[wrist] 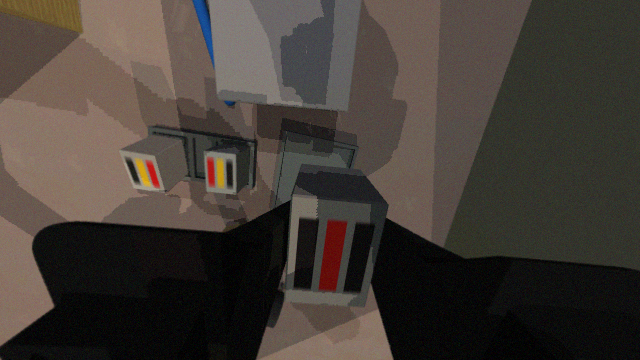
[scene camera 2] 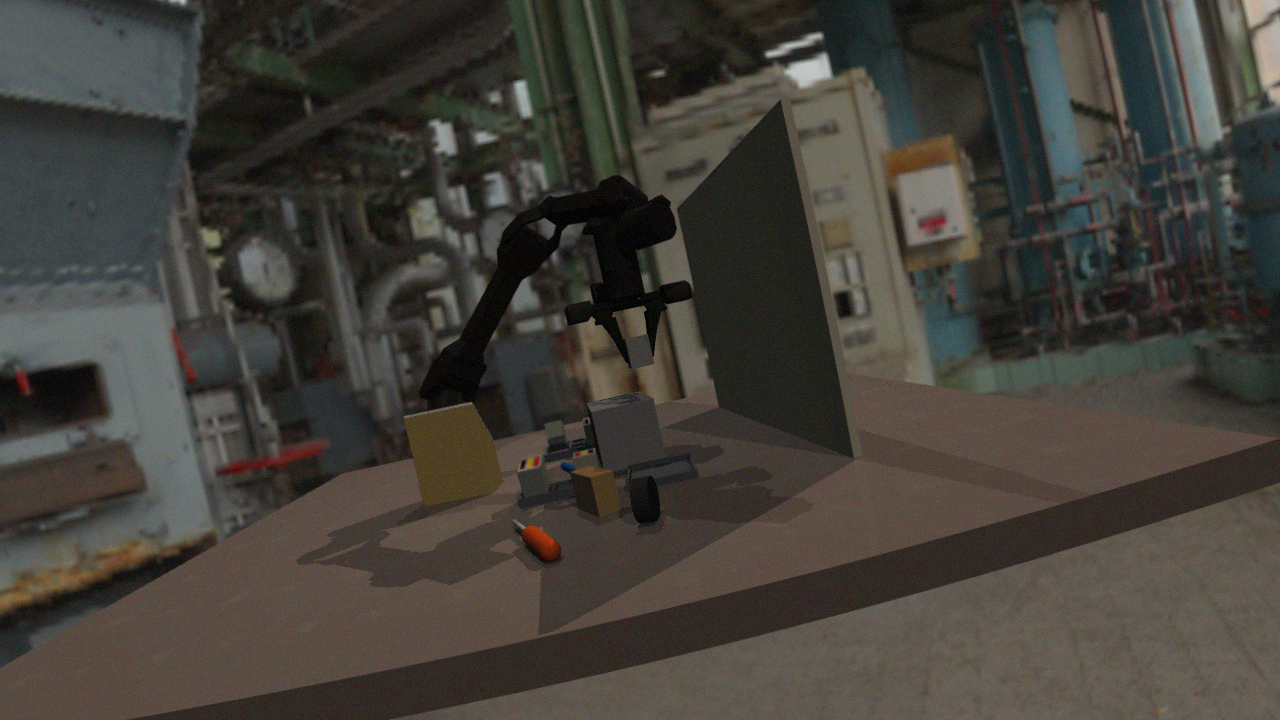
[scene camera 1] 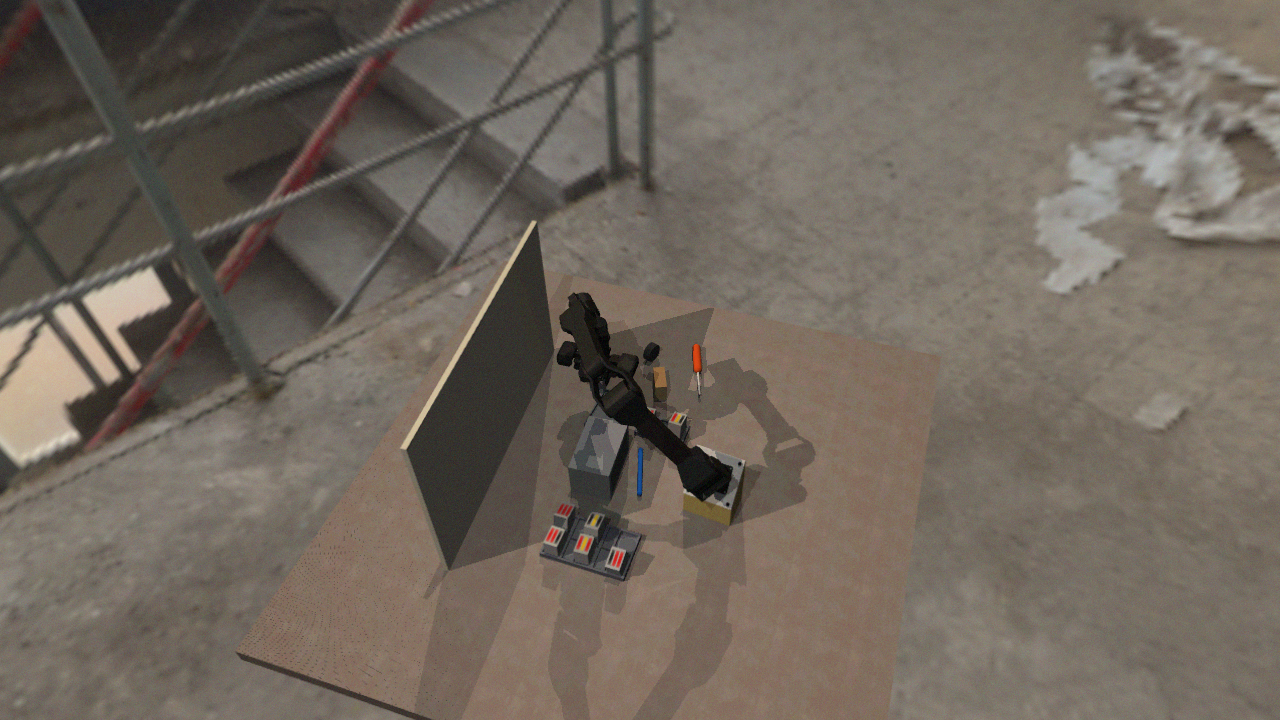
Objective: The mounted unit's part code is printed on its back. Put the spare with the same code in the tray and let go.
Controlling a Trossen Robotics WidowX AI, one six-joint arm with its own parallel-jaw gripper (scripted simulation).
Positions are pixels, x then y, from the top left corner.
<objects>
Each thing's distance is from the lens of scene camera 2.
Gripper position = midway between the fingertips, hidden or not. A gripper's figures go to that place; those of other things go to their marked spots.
my gripper (scene camera 2: 640,360): 1.02 m
orange screwdriver (scene camera 2: 542,544): 0.72 m
black tape roll (scene camera 2: 644,496): 0.76 m
</objects>
